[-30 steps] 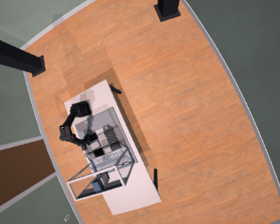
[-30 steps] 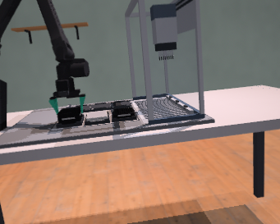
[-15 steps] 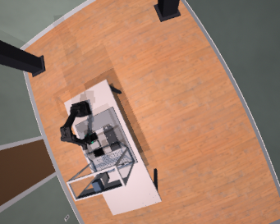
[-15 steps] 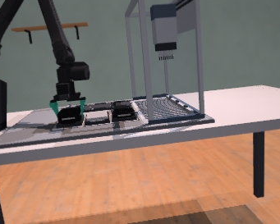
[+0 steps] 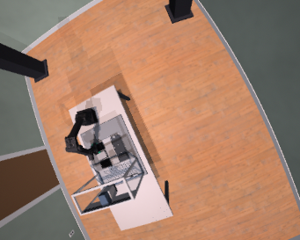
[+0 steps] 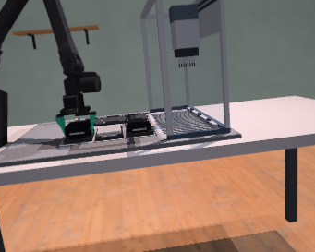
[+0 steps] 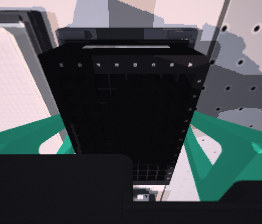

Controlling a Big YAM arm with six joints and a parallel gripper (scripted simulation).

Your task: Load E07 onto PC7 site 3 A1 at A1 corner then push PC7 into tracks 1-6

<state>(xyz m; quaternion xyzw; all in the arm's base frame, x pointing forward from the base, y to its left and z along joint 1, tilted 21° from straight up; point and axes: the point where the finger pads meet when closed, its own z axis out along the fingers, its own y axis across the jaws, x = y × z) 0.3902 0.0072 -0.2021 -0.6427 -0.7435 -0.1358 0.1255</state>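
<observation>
Now: the black deep-well block E07 1 cm above my hand. The rest, counted from my hand: dark carrier PC7 (27 cm to the left, 8 cm ahead, 1 cm below).
</observation>
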